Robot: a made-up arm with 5 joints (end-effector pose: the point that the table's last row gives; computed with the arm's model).
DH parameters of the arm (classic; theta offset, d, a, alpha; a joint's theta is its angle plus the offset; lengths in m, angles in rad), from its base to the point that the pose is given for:
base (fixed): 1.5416 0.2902 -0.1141 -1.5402
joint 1: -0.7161 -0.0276 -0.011 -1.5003
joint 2: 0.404 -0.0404 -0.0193 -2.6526
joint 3: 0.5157 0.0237 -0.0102 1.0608
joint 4: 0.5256 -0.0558 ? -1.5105
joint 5: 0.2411 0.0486 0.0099 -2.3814
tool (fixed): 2.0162 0.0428 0 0
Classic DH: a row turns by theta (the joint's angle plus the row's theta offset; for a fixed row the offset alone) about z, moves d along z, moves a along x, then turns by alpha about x.
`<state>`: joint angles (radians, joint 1 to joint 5).
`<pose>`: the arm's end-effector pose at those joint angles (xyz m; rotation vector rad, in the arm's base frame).
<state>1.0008 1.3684 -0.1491 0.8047 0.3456</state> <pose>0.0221 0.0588 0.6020 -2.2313 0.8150 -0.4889</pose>
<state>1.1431 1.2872 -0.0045 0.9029 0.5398</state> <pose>-0.0424 0.0834 0.5768 -2.5129 0.3598 -0.6203</pose>
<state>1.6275 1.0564 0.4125 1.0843 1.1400</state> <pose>-0.1357 0.0816 0.5243 2.7987 1.1806 0.7771</pose>
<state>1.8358 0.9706 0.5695 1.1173 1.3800</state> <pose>-0.1327 0.0848 0.5184 2.4311 1.6235 0.6492</pose>
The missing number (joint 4, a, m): 0.2987
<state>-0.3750 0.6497 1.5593 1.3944 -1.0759</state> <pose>0.0601 -0.4169 0.0501 0.0689 -1.9863 0.8803</pose>
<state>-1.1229 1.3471 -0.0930 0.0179 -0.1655</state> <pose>0.1971 -0.4036 0.3249 -0.1485 0.4904 1.2251</pose>
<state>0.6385 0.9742 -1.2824 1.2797 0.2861</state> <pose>0.1000 -0.0581 0.6325 -1.7096 1.4467 -0.6427</pose>
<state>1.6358 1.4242 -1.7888 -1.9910 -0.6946</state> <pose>-0.0713 -0.2512 0.0761 2.1305 2.0923 0.8033</pose>
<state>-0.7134 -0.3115 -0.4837 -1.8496 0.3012</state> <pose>-0.0479 0.1059 0.3191 2.6535 0.2405 -1.1610</pose>
